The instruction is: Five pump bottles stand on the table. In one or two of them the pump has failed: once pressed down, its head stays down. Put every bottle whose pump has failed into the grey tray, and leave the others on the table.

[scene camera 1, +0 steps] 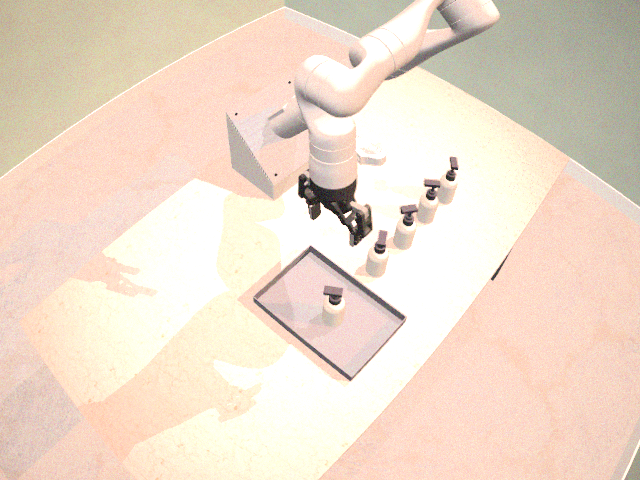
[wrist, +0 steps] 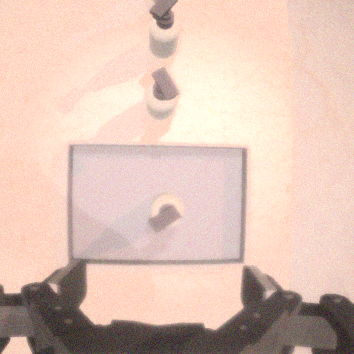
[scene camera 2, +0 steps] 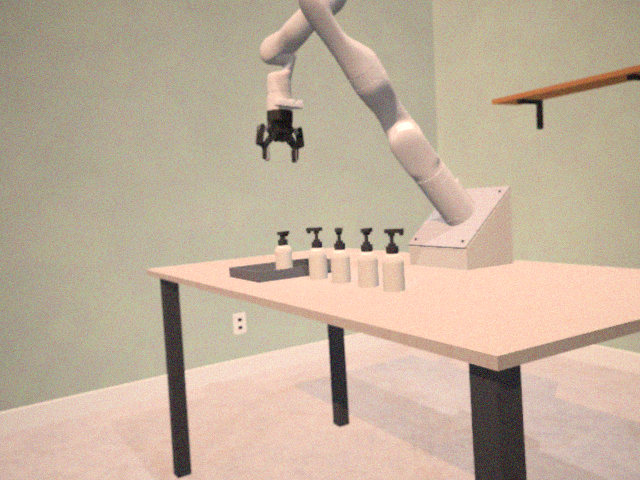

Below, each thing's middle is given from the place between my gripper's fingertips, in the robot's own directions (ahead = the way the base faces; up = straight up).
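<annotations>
I find the grey tray (scene camera 1: 294, 298) 320 mm below my hand, and it is 10 mm to the left of my hand as well.
</annotations>
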